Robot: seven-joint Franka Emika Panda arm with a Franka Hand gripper.
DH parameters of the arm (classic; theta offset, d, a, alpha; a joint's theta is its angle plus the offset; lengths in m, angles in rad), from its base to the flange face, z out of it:
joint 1: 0 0.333 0 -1.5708
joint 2: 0 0 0 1.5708
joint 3: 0 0.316 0.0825 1.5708
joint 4: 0 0 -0.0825 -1.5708
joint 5: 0 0.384 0 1.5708
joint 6: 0 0 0.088 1.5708
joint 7: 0 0.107 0 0
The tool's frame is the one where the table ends.
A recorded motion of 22 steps. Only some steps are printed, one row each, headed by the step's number.
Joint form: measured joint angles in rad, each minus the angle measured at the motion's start. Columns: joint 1, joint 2, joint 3, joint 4, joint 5, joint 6, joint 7.
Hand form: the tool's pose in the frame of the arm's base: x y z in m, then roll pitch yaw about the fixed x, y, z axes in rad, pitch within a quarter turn. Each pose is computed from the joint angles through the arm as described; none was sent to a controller.
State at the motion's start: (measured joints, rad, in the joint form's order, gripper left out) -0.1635 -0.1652 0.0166 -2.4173 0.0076 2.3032 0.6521
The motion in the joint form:
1: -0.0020 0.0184 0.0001 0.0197 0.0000 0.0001 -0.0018
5: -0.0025 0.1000 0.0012 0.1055 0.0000 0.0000 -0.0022
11: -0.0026 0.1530 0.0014 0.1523 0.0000 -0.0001 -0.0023
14: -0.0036 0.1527 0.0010 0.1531 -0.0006 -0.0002 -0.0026
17: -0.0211 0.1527 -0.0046 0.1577 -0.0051 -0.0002 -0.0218
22: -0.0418 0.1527 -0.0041 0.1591 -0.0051 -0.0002 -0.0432
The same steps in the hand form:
1: 0.4741 -0.0709 0.3781 -3.1070 -0.0397 -0.8048
5: 0.5013 -0.0747 0.3760 -3.1035 -0.0421 -0.8038
11: 0.5163 -0.0769 0.3695 -3.1066 -0.0366 -0.8035
14: 0.5164 -0.0776 0.3700 -3.1064 -0.0377 -0.8042
17: 0.5157 -0.0898 0.3721 -3.1072 -0.0441 -0.8053
22: 0.5142 -0.1003 0.3727 -3.1073 -0.0460 -0.8041

